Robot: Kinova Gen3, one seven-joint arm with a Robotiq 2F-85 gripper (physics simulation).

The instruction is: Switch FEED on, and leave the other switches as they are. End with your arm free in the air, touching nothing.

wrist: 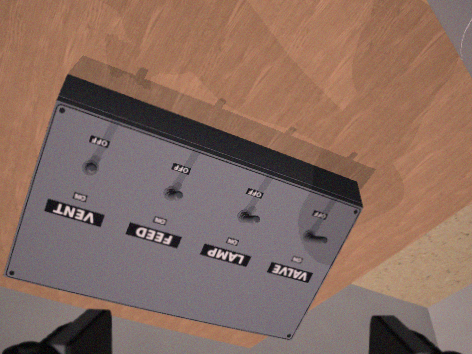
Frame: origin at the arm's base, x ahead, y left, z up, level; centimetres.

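Seen in the pictures: gripper, fingertip midpoint: (240, 342).
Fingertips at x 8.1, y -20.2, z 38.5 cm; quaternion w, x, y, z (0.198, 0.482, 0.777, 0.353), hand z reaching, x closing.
Offsets run from my fingertips to a thing's top centre. Level surfaces: height alone.
A grey switch panel (165, 280) shows upside down in the wrist view, with four small toggle switches in a row. The FEED switch {dx +34.9, dy +8.4, dz -33.9 cm} (173, 192) is second from the left, between its OFF and ON labels. The VENT switch {dx +34.9, dy -3.6, dz -33.9 cm} (90, 166) is to its left, and the LAMP switch {dx +34.9, dy +20.4, dz -33.9 cm} (249, 216) and VALVE switch {dx +34.9, dy +32.4, dz -33.9 cm} (316, 237) are to its right. The levers are seen nearly end-on, so I cannot tell whether each leans to ON or OFF. My gripper (241, 325) is open and empty, its fingers apart at the bottom of the view, clear of the switches.
The panel is the face of a box with a dark side wall (210, 140). The box is on a wooden table top {dz -47.2 cm} (200, 35), and it casts a shadow along its dark side. A speckled tan surface (425, 260) shows at the right, beyond the table's edge.
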